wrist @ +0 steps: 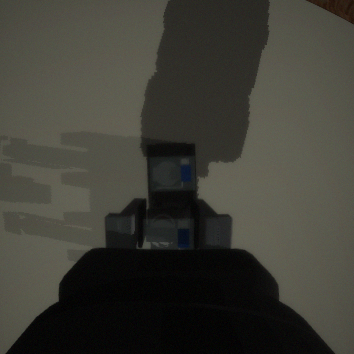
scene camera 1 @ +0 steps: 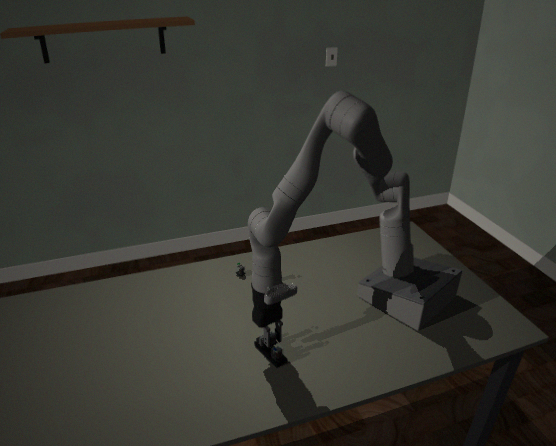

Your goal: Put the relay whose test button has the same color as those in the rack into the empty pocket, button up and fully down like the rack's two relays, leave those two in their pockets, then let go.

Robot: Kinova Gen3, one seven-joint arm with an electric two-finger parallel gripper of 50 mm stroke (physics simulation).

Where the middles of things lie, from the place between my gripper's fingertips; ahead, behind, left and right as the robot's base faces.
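Black rack (wrist: pixel 171 199): 30 mm below my hand, 10 mm ahead of it. Blue-button relay (wrist: pixel 162 228): 10 mm above my hand, 10 mm to the right of it.
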